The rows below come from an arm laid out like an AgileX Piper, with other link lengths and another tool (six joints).
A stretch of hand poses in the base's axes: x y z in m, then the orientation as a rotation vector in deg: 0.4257 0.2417 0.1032 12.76 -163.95 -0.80; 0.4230 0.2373 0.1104 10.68 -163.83 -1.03; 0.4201 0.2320 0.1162 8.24 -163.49 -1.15; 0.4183 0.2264 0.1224 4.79 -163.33 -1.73; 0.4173 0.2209 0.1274 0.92 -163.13 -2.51; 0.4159 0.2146 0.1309 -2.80 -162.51 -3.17; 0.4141 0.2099 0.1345 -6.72 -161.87 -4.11; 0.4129 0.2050 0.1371 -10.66 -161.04 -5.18; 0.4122 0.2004 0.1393 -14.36 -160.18 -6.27; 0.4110 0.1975 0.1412 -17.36 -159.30 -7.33; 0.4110 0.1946 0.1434 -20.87 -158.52 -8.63; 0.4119 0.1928 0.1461 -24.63 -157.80 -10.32; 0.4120 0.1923 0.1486 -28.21 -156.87 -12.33; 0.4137 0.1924 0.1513 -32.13 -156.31 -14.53; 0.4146 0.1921 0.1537 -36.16 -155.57 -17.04; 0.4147 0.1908 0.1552 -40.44 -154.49 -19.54; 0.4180 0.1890 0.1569 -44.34 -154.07 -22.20; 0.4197 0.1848 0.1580 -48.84 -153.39 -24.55; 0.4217 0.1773 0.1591 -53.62 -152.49 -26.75; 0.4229 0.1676 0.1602 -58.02 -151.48 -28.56; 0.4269 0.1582 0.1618 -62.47 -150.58 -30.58; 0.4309 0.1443 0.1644 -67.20 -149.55 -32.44; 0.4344 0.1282 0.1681 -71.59 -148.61 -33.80; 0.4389 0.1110 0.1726 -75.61 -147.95 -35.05
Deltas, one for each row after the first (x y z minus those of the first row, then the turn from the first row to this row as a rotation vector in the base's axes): -0.0027 -0.0044 0.0072 -0.06 0.27 -1.43; -0.0056 -0.0097 0.0130 -0.24 0.75 -3.10; -0.0074 -0.0153 0.0192 -0.18 1.07 -5.51; -0.0084 -0.0208 0.0242 -0.03 1.38 -8.24; -0.0098 -0.0271 0.0277 0.04 2.02 -10.86; -0.0116 -0.0318 0.0313 0.28 2.60 -13.66; -0.0128 -0.0367 0.0339 0.61 3.28 -16.51; -0.0135 -0.0413 0.0361 0.99 3.92 -19.21; -0.0147 -0.0442 0.0380 1.41 4.57 -21.43; -0.0147 -0.0471 0.0402 1.97 5.00 -24.04; -0.0138 -0.0489 0.0429 2.80 5.25 -26.86; -0.0137 -0.0494 0.0454 3.87 5.64 -29.61; -0.0120 -0.0493 0.0481 5.08 5.50 -32.58; -0.0111 -0.0496 0.0505 6.50 5.38 -35.66; -0.0110 -0.0509 0.0520 7.89 5.41 -38.96; -0.0077 -0.0527 0.0537 9.45 4.73 -41.90; -0.0060 -0.0569 0.0548 10.74 4.03 -45.25; -0.0040 -0.0644 0.0559 11.91 3.33 -48.78; -0.0028 -0.0741 0.0570 12.83 2.74 -52.02; 0.0012 -0.0835 0.0586 13.90 1.85 -55.27; 0.0052 -0.0974 0.0612 14.84 0.86 -58.68; 0.0087 -0.1135 0.0649 15.45 -0.17 -61.79; 0.0132 -0.1307 0.0694 16.02 -1.42 -64.55
